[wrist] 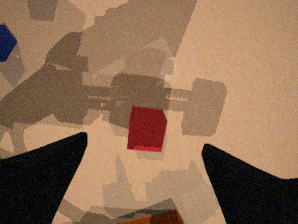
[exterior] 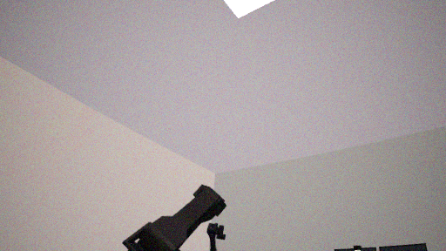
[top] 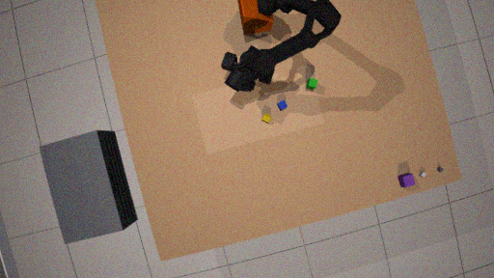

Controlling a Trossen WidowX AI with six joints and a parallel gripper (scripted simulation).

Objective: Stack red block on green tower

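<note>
The red block is 3 cm below my gripper tip. Round my gripper tip: blue block 14 cm ahead, 12 cm to the left, 3 cm below; yellow block 18 cm ahead, 5 cm to the left, 3 cm below; purple block 59 cm to the left, 49 cm ahead, 3 cm below.
</note>
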